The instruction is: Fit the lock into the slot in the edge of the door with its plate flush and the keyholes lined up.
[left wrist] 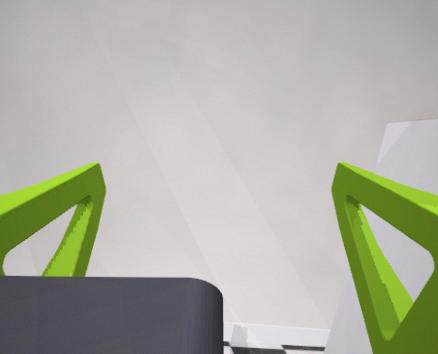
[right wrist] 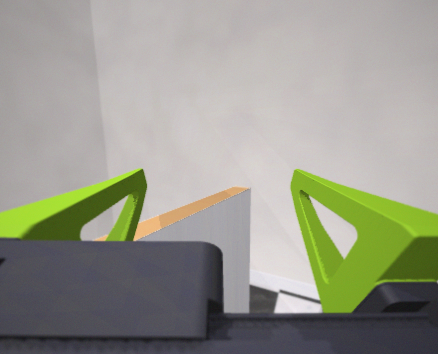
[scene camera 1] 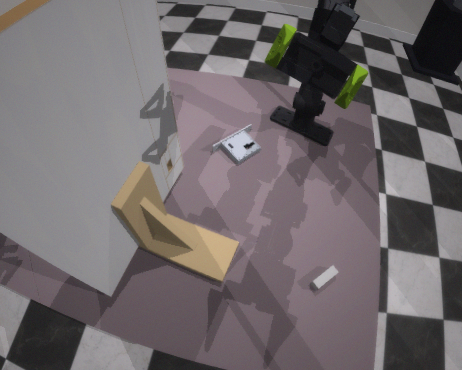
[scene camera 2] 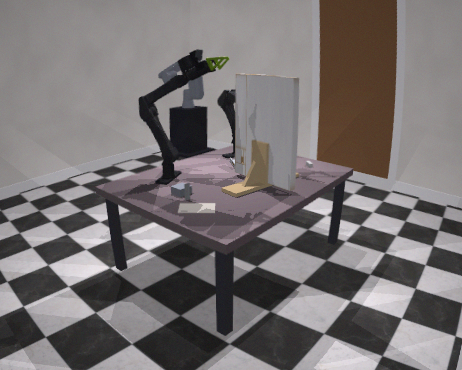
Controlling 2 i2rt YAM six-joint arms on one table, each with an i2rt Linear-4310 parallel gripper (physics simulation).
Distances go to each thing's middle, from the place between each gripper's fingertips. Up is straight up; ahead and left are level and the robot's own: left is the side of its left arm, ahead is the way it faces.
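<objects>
With the white door (scene camera 1: 92, 95) as reference, my right hand is 350 mm above it, 120 mm to the right of it and 150 mm short of it. The lock (scene camera 1: 235, 145) is well below my right hand, a long way to the left of it and a good way behind it. As for the tan wooden bracket (scene camera 1: 138, 203), that is far below my right hand too, some way ahead of it and a good bit to the left of it.
Relative to the white door, my left hand is 16 cm above it, 8 cm short of it and 30 cm to the left of it. The lock is a long way below my left hand, a good bit to the right of it and some way behind it, while the tan wooden bracket is well below that same left hand, a bit ahead of it and far to the right of it.
</objects>
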